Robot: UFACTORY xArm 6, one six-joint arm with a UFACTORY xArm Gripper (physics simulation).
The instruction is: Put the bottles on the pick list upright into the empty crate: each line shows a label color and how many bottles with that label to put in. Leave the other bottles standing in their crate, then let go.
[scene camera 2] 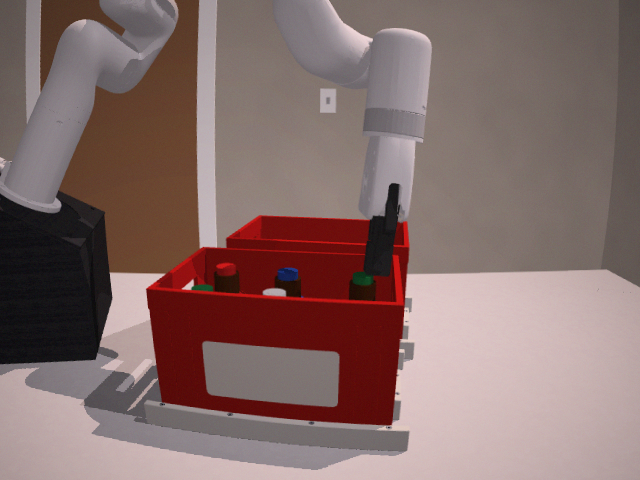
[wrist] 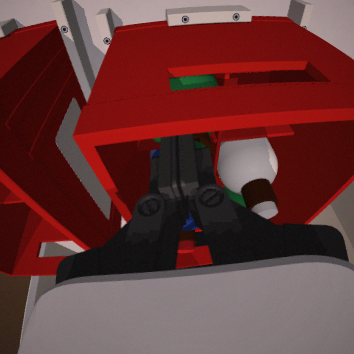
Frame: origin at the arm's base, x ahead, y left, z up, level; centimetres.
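Where they show: gripper, between the fingertips: point(scene camera 2: 376, 274) point(wrist: 181, 148); arm's base, origin of its link: point(scene camera 2: 27, 197).
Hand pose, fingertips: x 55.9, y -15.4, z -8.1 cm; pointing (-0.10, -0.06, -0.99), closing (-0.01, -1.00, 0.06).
Each offset is from my fingertips to the top centre of the thing.
My gripper point(scene camera 2: 377, 272) point(wrist: 181, 148) is shut and empty, its fingertips at the right end of the near crate {dx -11.4, dy -2.6, dz +1.3 cm} point(scene camera 2: 273, 330) point(wrist: 215, 102). A bottle with a green cap {dx -1.7, dy -0.2, dz +0.1 cm} point(scene camera 2: 362, 290) point(wrist: 194, 81) stands right beside the fingertips; in the wrist view it shows through the crate's slot, and the fingers hide much of it. A blue-capped bottle {dx -11.0, dy +1.7, dz +0.1 cm} point(scene camera 2: 287, 274) point(wrist: 190, 222), a red-capped bottle {dx -19.3, dy +3.6, dz +0.1 cm} point(scene camera 2: 225, 269) point(wrist: 187, 243), a white-capped bottle {dx -12.5, dy -6.5, dz +0.1 cm} point(scene camera 2: 273, 292) point(wrist: 247, 165) and another green-capped bottle {dx -20.9, dy -5.3, dz +0.1 cm} point(scene camera 2: 202, 287) point(wrist: 234, 196) stand in the same crate. The pick list does not show.
A second red crate {dx -5.3, dy +20.6, dz +1.3 cm} point(scene camera 2: 320, 229) point(wrist: 30, 70) stands behind the near one, on the left in the wrist view; its floor is hidden in the scene view. Pale rails point(scene camera 2: 279, 431) point(wrist: 208, 16) line the crates. The crate walls rise close around the fingers.
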